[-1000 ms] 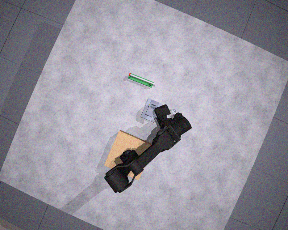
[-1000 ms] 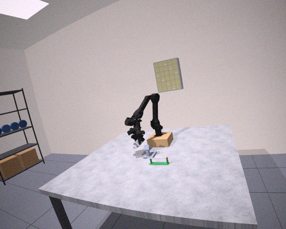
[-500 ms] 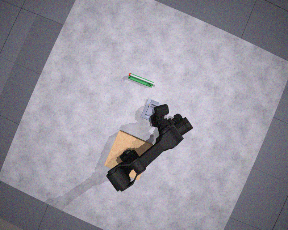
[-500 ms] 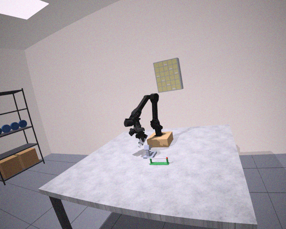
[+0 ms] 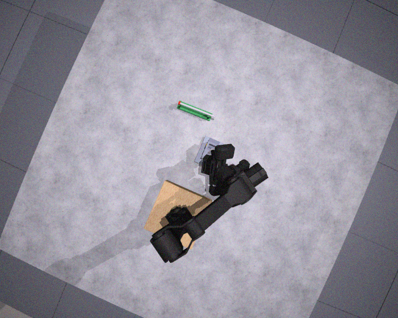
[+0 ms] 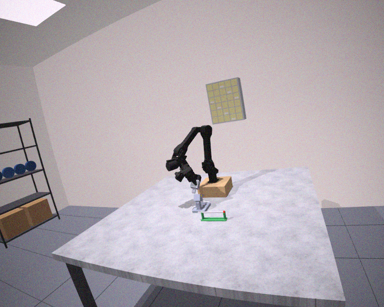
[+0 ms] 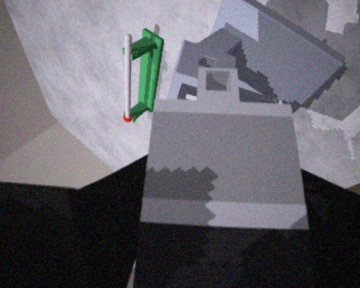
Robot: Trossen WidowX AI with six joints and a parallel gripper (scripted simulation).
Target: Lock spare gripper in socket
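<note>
Now: gripper tip 13 cm short of the green cradle, 15 cm to the right of it and 12 cm above it. Round my gripper tip: socket mount: 3 cm ahead, 2 cm to the left, 9 cm below; spare gripper: 1 cm to the right, 1 cm above.
</note>
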